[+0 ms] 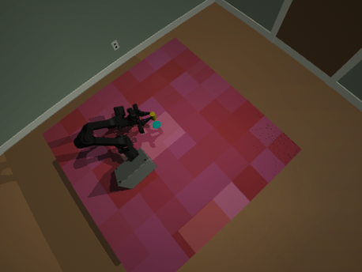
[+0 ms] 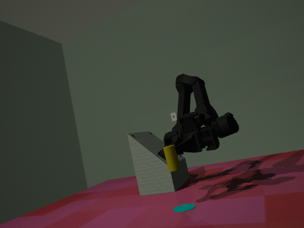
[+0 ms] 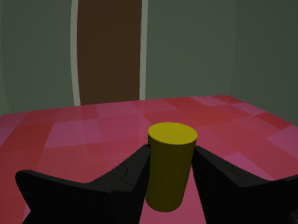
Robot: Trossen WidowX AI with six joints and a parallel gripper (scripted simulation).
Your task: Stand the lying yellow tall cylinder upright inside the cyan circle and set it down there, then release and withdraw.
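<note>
Now: gripper tip 16 cm above the cyan circle. Round my gripper tip: yellow tall cylinder (2 cm below).
</note>
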